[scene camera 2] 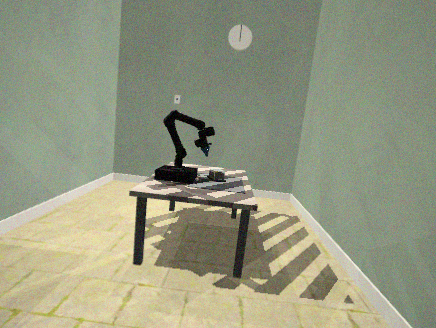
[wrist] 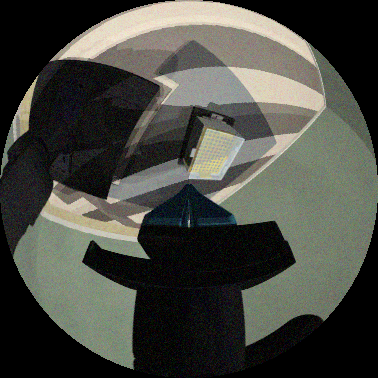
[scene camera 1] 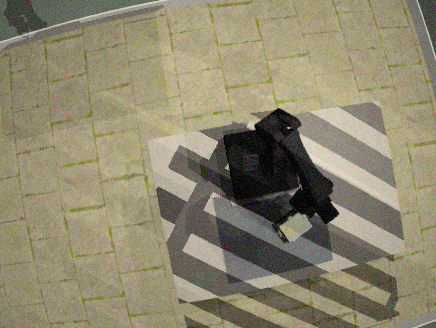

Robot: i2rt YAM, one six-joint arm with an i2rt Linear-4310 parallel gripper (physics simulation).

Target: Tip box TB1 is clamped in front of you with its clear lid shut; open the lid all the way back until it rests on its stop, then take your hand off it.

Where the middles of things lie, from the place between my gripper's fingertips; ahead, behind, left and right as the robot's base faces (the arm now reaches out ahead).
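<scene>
There is the lid [wrist: 216, 148], and measured from my hand it is 11 cm below, 9 cm ahead and 2 cm to the left.
</scene>
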